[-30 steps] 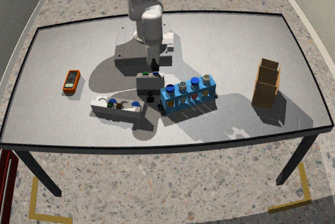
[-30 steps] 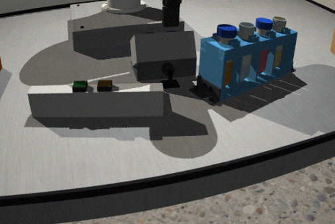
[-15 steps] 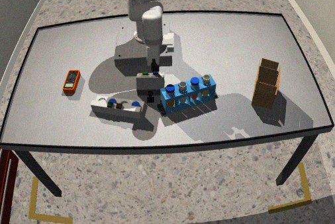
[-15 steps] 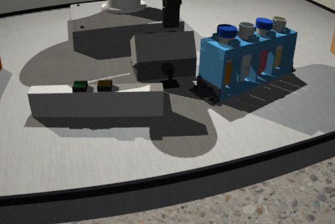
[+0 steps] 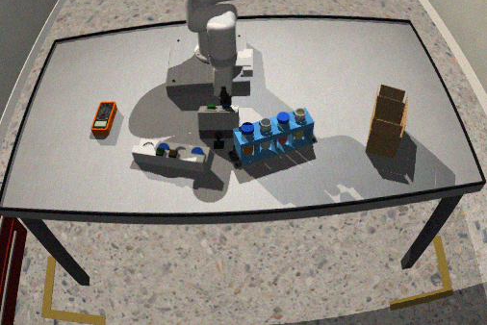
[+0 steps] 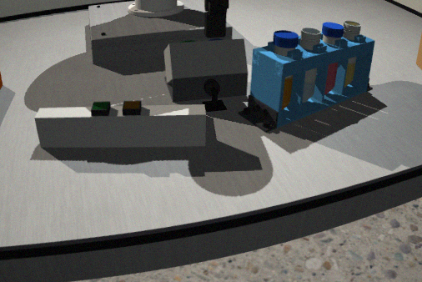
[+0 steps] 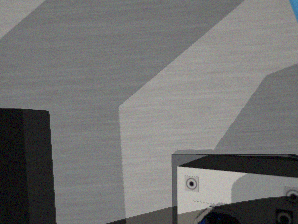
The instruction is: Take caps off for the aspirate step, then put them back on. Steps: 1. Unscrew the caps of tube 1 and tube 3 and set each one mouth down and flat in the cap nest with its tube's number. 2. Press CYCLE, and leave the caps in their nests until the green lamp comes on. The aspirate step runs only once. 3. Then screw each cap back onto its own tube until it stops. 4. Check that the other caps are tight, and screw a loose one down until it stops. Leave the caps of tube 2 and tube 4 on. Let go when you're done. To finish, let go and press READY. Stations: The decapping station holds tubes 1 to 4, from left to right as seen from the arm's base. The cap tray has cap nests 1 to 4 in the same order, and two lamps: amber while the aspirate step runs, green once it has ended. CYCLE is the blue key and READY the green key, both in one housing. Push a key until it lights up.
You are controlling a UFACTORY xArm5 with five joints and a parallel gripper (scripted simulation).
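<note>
Right now the blue key is 30 mm below my hand. Round my hand: green key: 40 mm to the right, 30 mm below; then grey key housing: 40 mm below, 20 mm to the right, 20 mm ahead; then blue cap: 160 mm to the left, 100 mm ahead, 20 mm above.
</note>
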